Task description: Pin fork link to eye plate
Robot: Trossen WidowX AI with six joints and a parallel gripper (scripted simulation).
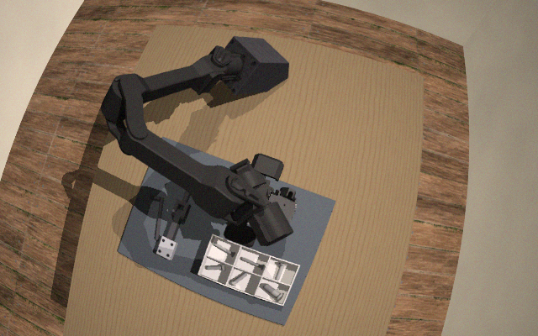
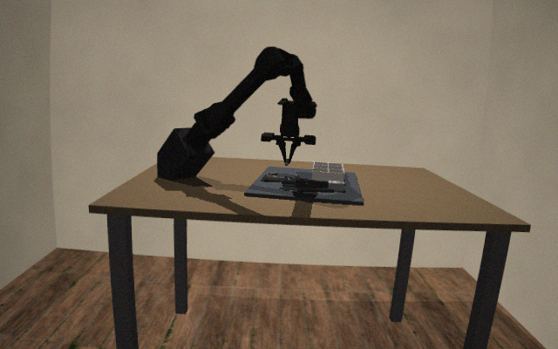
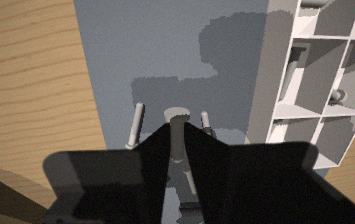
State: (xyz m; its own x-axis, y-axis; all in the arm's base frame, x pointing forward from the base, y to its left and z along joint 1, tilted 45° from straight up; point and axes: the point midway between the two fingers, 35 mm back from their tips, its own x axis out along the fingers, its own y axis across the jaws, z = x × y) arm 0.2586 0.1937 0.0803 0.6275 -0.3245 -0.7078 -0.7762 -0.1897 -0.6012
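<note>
Right now the eye plate is 80 mm ahead of my hand, 170 mm to the right of it and 70 mm below it. From my hand the other things lie so: white parts box (150 mm ahead, 30 mm to the left, 70 mm below); blue-grey work plate (70 mm ahead, 70 mm to the right, 80 mm below).
</note>
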